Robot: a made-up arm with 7 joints. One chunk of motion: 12 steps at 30 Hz.
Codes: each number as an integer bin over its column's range. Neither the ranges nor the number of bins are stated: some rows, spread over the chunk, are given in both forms.
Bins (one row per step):
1: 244 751 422 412 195 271 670
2: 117 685 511 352 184 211 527
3: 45 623 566 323 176 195 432
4: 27 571 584 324 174 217 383
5: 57 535 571 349 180 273 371
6: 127 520 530 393 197 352 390
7: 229 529 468 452 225 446 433
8: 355 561 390 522 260 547 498
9: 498 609 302 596 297 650 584
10: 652 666 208 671 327 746 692
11: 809 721 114 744 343 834 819
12: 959 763 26 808 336 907 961
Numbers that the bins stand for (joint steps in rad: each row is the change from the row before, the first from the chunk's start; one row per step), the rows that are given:
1: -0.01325 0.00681 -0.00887 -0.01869 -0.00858 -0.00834 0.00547
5: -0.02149 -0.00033 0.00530 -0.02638 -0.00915 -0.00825 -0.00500
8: -0.00836 0.00053 -0.01191 -0.00525 -0.00611 0.00354 -0.00055
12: 0.01824 0.00720 -0.04653 0.02967 -0.00322 0.01904 0.01567
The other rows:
2: -0.01885 0.00463 -0.00041 -0.02601 -0.00900 -0.01092 0.00046
3: -0.02202 0.00258 0.00482 -0.02955 -0.00931 -0.01161 -0.00286
4: -0.02281 0.00086 0.00654 -0.02943 -0.00938 -0.01066 -0.00458
6: -0.01841 -0.00082 0.00140 -0.02101 -0.00851 -0.00485 -0.00434
7: -0.01391 -0.00053 -0.00450 -0.01380 -0.00744 -0.00080 -0.00283
9: -0.00207 0.00212 -0.02028 0.00378 -0.00470 0.00798 0.00246
10: 0.00472 0.00400 -0.02922 0.01294 -0.00356 0.01211 0.00624
11: 0.01163 0.00582 -0.03816 0.02186 -0.00295 0.01590 0.01069

